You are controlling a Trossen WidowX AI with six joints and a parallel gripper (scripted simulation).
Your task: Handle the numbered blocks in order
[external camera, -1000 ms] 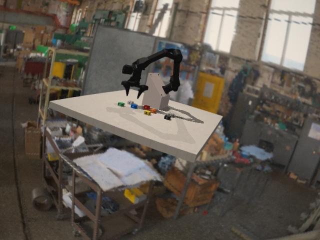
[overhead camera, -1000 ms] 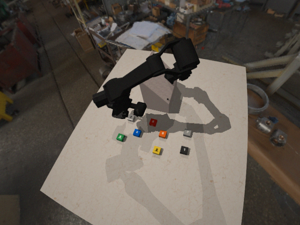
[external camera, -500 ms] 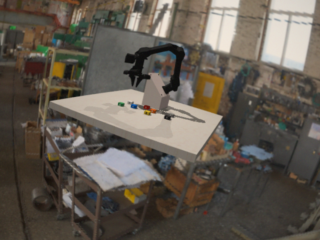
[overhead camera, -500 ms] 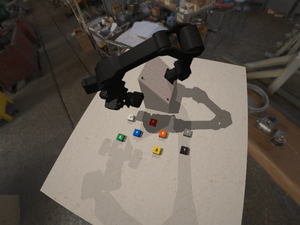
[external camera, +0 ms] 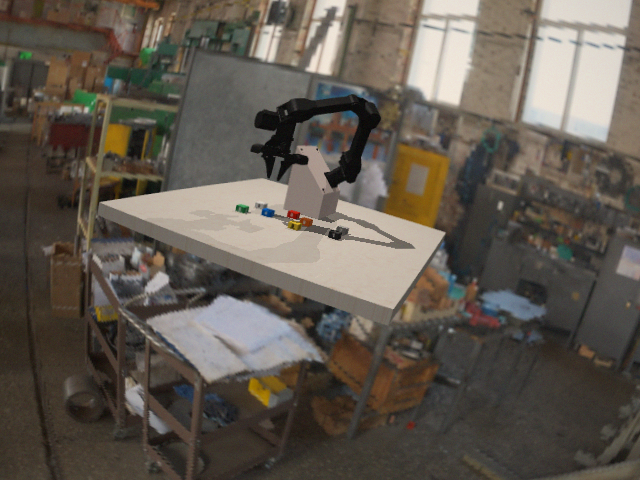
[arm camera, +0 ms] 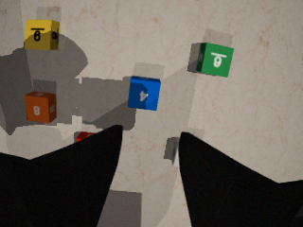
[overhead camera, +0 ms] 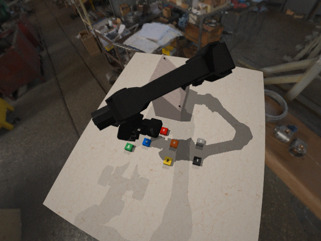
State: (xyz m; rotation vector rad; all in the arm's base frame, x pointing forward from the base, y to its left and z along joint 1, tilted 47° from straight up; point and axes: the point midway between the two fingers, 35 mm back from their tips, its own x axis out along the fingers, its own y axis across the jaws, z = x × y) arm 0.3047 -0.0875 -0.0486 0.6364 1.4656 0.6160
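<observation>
My gripper tip is 110 mm above the blue block and 10 mm to the right of it. Also, from my gripper tip: white block (110 mm below, 80 mm behind, 60 mm to the right); green block (110 mm below, 70 mm to the right, 40 mm ahead); red block (110 mm below, 80 mm behind, 70 mm to the left).
</observation>
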